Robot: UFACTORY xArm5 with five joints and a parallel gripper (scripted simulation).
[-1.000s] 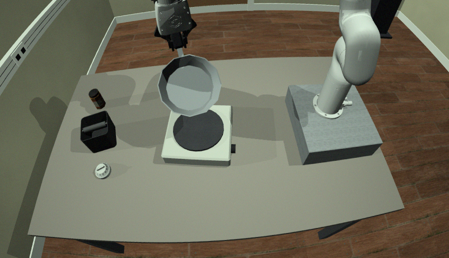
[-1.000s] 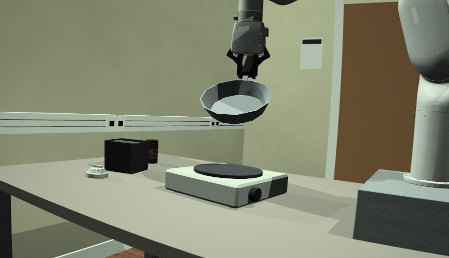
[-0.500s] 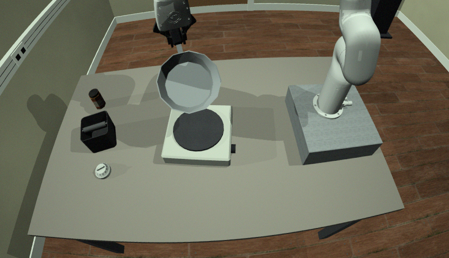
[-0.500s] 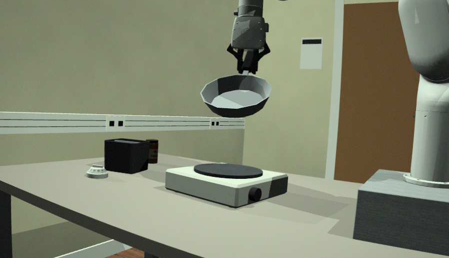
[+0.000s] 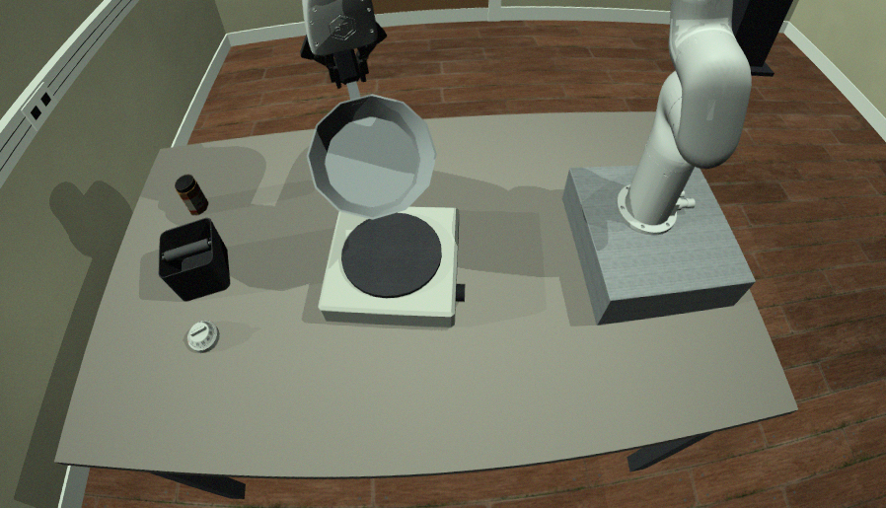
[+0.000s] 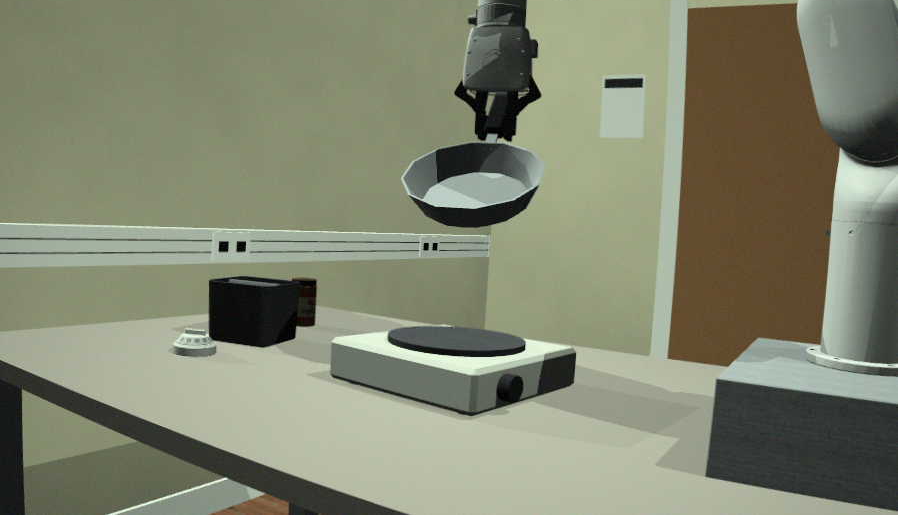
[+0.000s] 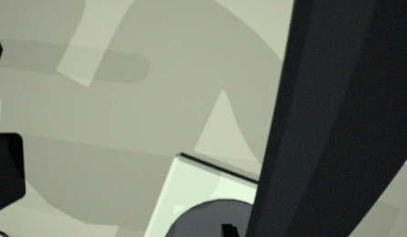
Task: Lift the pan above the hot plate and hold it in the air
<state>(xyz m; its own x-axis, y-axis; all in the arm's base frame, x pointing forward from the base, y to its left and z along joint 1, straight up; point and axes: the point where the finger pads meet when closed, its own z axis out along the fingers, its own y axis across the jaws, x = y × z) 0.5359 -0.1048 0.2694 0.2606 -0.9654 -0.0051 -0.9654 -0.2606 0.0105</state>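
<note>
My gripper is now 20 mm past the grey pan, 60 mm to the right of it and 60 mm above it. Also, from my hand: brown jar 440 mm ahead, 70 mm to the right, 330 mm below; then white dial timer 340 mm ahead, 270 mm to the left, 360 mm below; then hot plate 60 mm behind, 140 mm to the left, 340 mm below.
</note>
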